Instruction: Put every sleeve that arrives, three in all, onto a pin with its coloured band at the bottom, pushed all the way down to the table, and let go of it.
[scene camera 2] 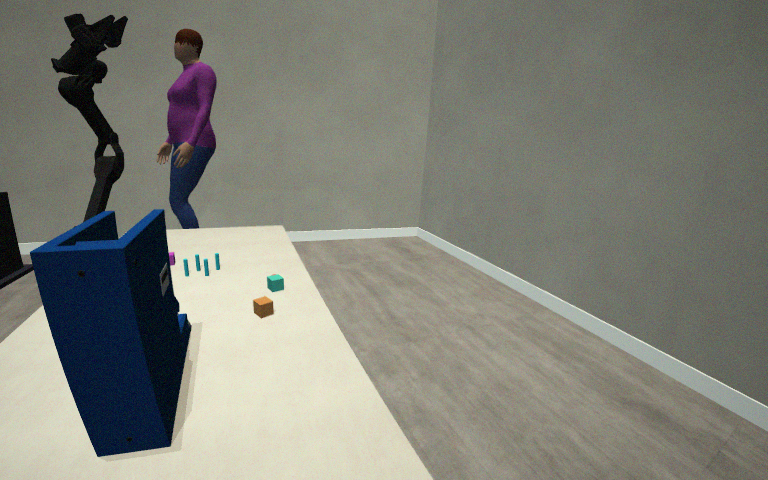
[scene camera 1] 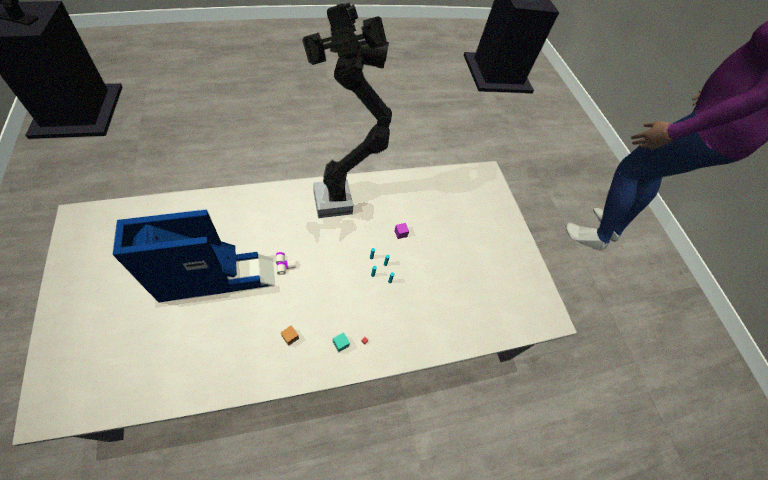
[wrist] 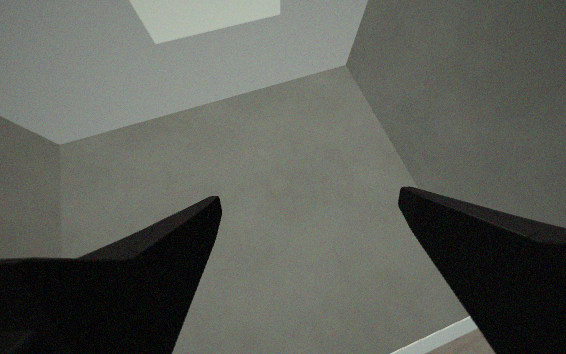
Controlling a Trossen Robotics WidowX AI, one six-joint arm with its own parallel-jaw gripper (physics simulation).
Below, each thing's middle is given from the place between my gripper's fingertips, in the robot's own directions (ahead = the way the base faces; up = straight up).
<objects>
I see the blue dispenser (scene camera 2: 110,305) 170 mm ahead of my hand, 410 mm to the right of it and 630 mm below it.
</objects>
